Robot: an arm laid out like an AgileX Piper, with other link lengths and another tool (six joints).
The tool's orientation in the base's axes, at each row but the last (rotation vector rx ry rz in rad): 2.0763 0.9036 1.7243; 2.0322 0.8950 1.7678; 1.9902 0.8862 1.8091; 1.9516 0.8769 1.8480
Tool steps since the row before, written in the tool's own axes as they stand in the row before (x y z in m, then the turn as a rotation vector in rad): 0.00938 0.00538 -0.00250 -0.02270 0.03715 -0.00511; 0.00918 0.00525 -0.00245 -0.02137 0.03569 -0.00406; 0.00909 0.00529 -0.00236 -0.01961 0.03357 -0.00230; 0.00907 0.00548 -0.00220 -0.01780 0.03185 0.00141
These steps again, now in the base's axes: -0.00011 0.00141 0.01101 0.00347 -0.04334 0.00556; -0.00059 0.00135 0.01075 0.00417 -0.04122 0.00552; -0.00094 0.00123 0.01067 0.00541 -0.03820 0.00533; -0.00116 0.00104 0.01071 0.00862 -0.03509 0.00527
